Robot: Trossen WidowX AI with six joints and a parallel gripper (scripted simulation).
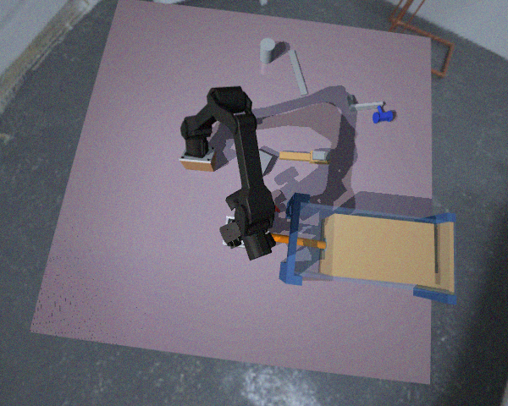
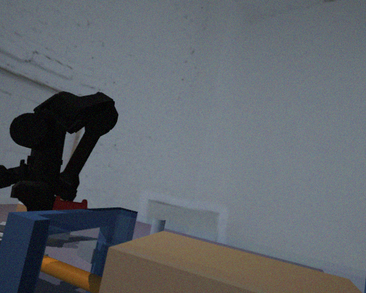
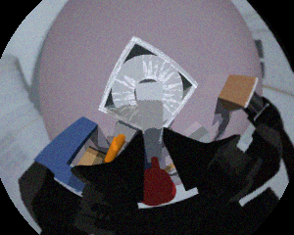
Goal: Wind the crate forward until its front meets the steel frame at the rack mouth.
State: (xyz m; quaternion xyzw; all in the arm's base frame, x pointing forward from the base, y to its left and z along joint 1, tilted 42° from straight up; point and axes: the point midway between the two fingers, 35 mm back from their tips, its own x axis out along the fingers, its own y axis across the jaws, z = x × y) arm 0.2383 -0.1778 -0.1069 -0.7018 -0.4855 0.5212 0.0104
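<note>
Now: the red-knobbed crank handle 1 cm ahead of my gripper tip, 1 cm to the left of it and 1 cm above it. The rest, counted from my gripper tip: red knob 4 cm ahead, 3 cm to the left, 4 cm above; then blue steel frame 12 cm ahead, 2 cm to the right, 2 cm above; then grey block 2 cm behind, 23 cm to the left, 7 cm below.
</note>
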